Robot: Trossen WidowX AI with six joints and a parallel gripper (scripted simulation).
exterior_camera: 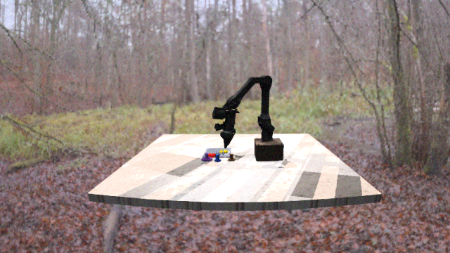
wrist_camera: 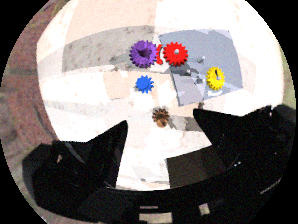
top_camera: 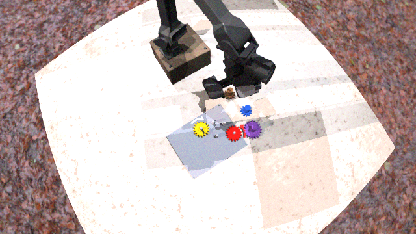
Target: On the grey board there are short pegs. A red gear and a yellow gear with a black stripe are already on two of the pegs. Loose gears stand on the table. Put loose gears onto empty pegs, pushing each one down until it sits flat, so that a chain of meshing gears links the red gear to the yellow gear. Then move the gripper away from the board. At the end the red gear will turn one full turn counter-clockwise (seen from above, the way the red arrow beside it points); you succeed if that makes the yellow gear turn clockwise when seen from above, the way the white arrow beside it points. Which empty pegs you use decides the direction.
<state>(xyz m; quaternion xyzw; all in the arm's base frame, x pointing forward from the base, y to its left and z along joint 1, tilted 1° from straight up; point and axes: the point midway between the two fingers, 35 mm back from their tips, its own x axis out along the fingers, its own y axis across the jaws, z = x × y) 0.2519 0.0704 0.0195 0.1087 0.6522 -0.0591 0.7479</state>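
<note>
The small brown gear lies 30 mm behind my gripper tip and 70 mm below it. From my gripper tip the other things lie so: red gear 90 mm ahead, 80 mm to the right, 70 mm below; then small blue gear 50 mm ahead, 10 mm to the left, 70 mm below; then purple gear 120 mm ahead, 20 mm to the right, 70 mm below.
</note>
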